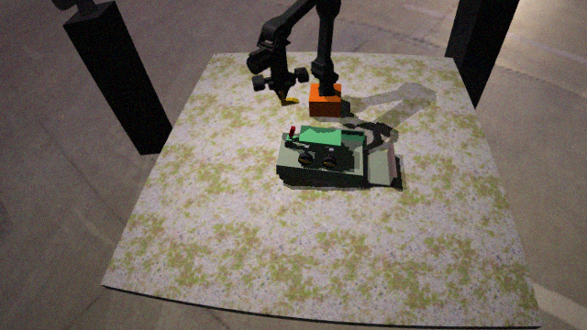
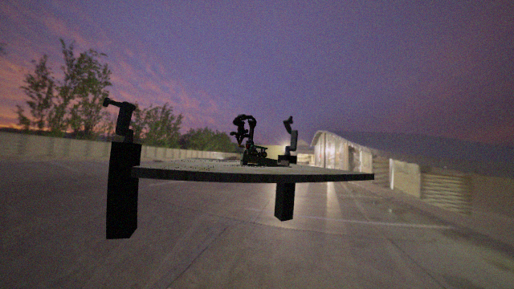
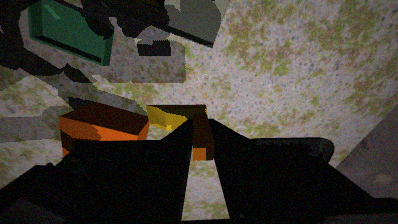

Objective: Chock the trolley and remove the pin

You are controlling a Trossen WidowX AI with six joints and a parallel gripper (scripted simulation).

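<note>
My gripper tip is now 1 cm past the yellow chock, 2 cm to the right of it and 1 cm above it. Also, from my gripper tip: red-headed stop pin (14 cm ahead, 2 cm to the left, 5 cm below); then green trolley (17 cm ahead, 11 cm to the left, 7 cm below); then grey ramp (18 cm ahead, 12 cm to the left, 13 cm below).
</note>
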